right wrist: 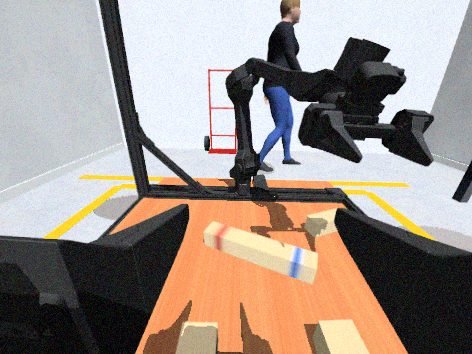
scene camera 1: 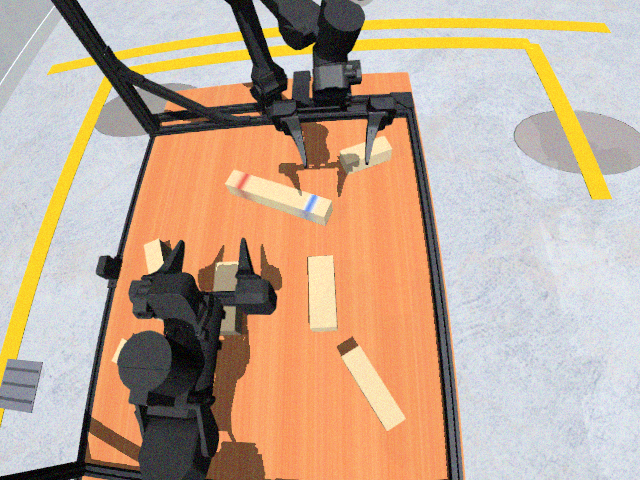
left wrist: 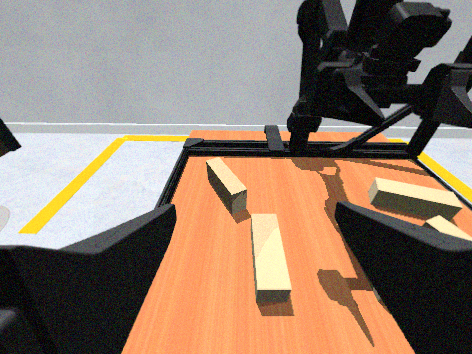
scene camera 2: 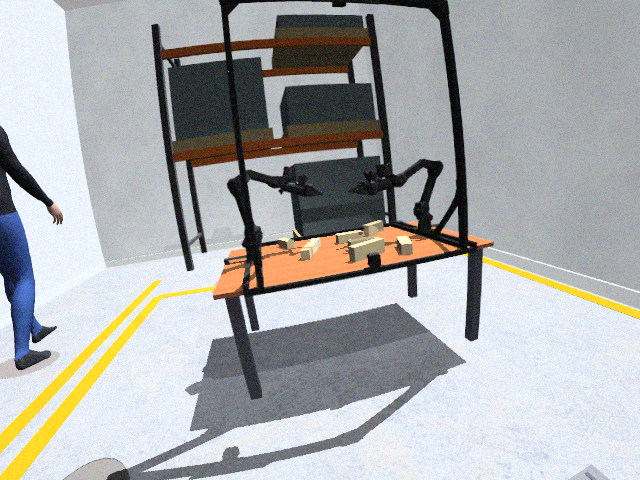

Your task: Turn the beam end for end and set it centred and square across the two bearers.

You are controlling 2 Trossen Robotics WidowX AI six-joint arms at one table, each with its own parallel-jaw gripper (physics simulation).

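Frame: origin at the left arm's base, x back, y left, z down, level; millimetres.
Where they show: left gripper, fingertip midpoint: (right wrist: 395, 162) (scene camera 1: 336, 165) (left wrist: 254, 210) (scene camera 2: 320, 193); right gripper, fingertip midpoint: (right wrist: 261, 212) (scene camera 1: 212, 240) (left wrist: 428, 123) (scene camera 2: 351, 191); left arm's base at its link origin: (right wrist: 242, 191); right arm's base at its link origin: (left wrist: 297, 146) (scene camera 2: 425, 230).
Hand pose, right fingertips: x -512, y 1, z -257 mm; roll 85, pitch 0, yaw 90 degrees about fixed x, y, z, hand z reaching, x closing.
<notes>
Each offset is from my right fingertips to the centre of the thing.
The beam @[dx +225, dy +29, dz +254 mm] (scene camera 1: 276, 195) (scene camera 2: 310, 248) (right wrist: 260, 251) lies slanted on the table, apart from both bearers. In scene camera 1 its red band is at the left end, its blue band at the right. One bearer @[dx -8, dy +134, dz +252 mm] (scene camera 1: 322, 291) (scene camera 2: 348, 237) (left wrist: 270, 255) (right wrist: 342, 336) lies below it in that view. The other bearer @[dx -16, dy -62, dz +252 mm] (scene camera 1: 225, 277) (scene camera 2: 364, 239) (right wrist: 197, 340) is partly hidden by my right gripper in scene camera 1. My left gripper (scene camera 1: 336, 164) (left wrist: 254, 210) (right wrist: 395, 162) is open and empty, above the table beyond the beam. My right gripper (scene camera 1: 212, 241) (left wrist: 428, 123) (right wrist: 261, 212) is open and empty above the partly hidden bearer.
A plain block @[dx +333, dy +239, dz +254 mm] (scene camera 1: 367, 153) (scene camera 2: 285, 242) lies near my left gripper. A dark-ended block @[dx -190, dy +224, dz +244 mm] (scene camera 1: 373, 387) (left wrist: 227, 180) lies below the bearers in scene camera 1. Two more blocks @[dx +19, dy -211, dz +244 mm] (scene camera 1: 153, 256) @[dx -158, dy -215, dz +252 mm] (scene camera 2: 404, 244) lie near the table's left edge there. A black frame (scene camera 1: 434, 268) edges the table.
</notes>
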